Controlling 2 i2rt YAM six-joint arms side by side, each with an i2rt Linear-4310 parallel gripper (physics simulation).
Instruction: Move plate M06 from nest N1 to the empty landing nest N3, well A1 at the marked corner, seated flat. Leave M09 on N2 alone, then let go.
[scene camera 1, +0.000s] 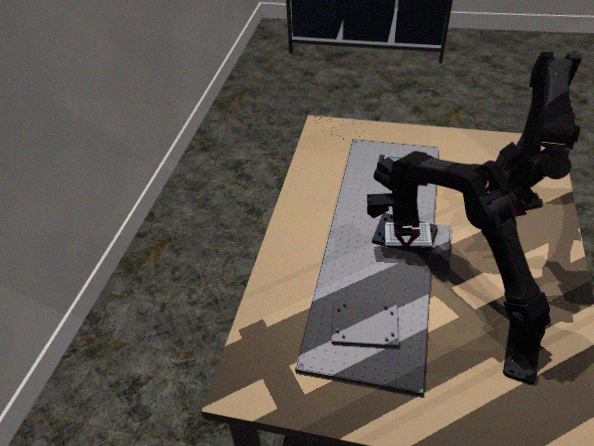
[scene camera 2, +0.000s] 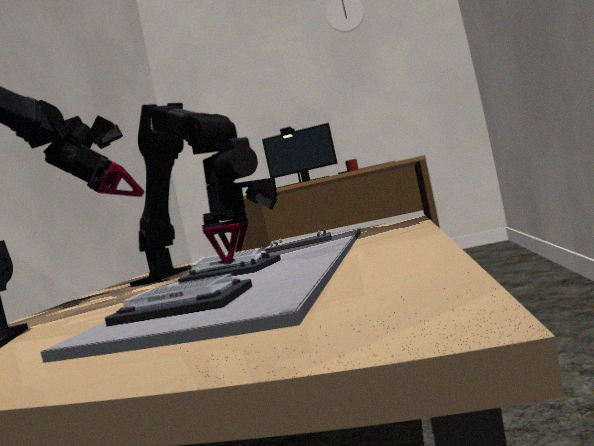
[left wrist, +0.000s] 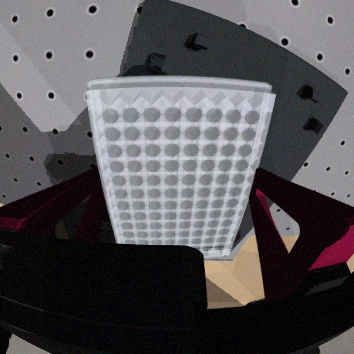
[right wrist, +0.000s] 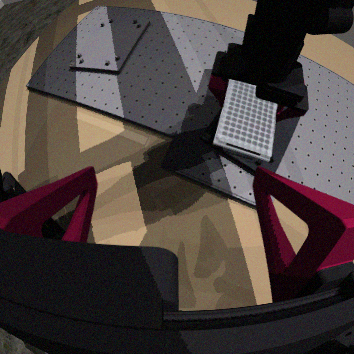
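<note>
A clear multiwell plate, taken as M06 (scene camera 1: 424, 235) (scene camera 2: 202, 262) (left wrist: 180, 130) (right wrist: 245, 125), is between the fingers of my left gripper (scene camera 2: 227, 260) (left wrist: 176, 173), which is shut on it. It overlies a dark nest (scene camera 1: 378, 237) (scene camera 2: 270, 262) (left wrist: 250, 65) and is turned relative to it; any gap beneath is unclear. Another plate, taken as M09 (scene camera 2: 175, 295), sits on a dark nest (scene camera 2: 170, 314). The pale nest N3 (scene camera 1: 367, 332) (scene camera 2: 300, 242) (right wrist: 110, 45) holds no plate. Its marked corner is unreadable. My right gripper (right wrist: 174, 175) is open, away from the nests.
The perforated board (scene camera 1: 345, 210) (scene camera 2: 300, 295) lies on the wooden table (scene camera 1: 282, 215) (scene camera 2: 425, 300), with a pale perforated panel (scene camera 1: 444, 234) (right wrist: 235, 187) jutting out beside the middle nest. In scene camera 1, the left arm passes in front of the right arm.
</note>
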